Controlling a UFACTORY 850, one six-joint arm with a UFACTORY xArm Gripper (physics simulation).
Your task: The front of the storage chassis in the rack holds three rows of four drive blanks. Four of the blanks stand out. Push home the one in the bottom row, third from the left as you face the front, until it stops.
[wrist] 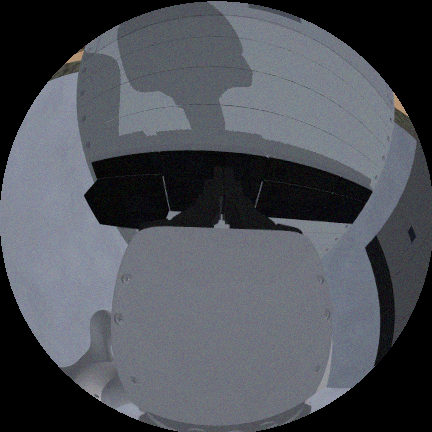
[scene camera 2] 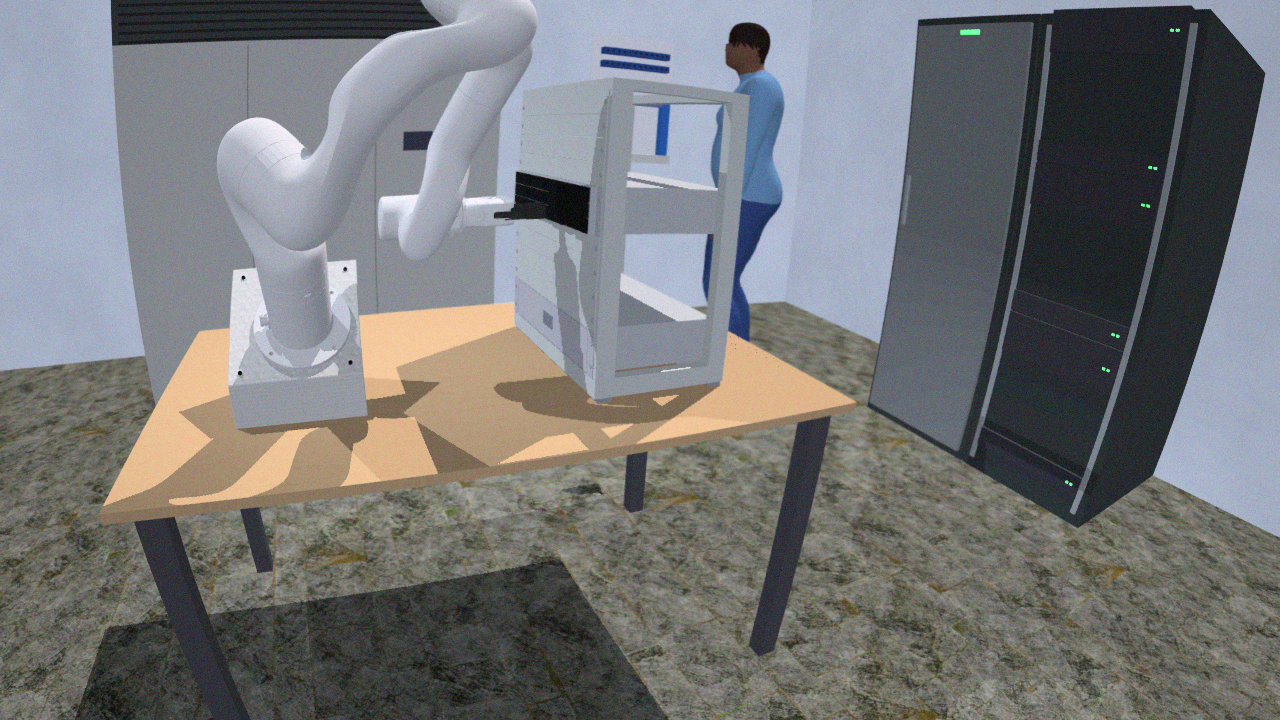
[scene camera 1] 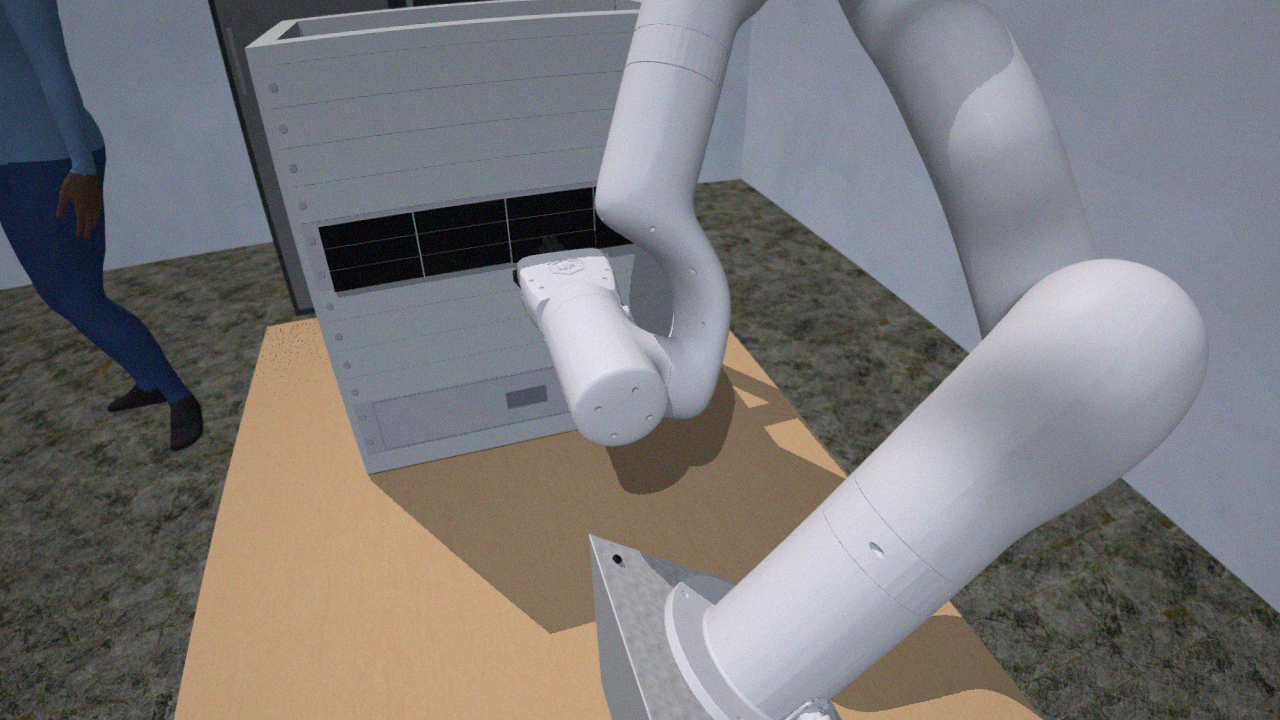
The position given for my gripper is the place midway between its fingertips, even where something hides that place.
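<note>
My gripper (scene camera 1: 548, 247) is visible, and the wrist view also shows my gripper (wrist: 221, 179). A grey rack (scene camera 1: 418, 164) is visible too; the wrist view likewise shows the grey rack (wrist: 148, 165).
</note>
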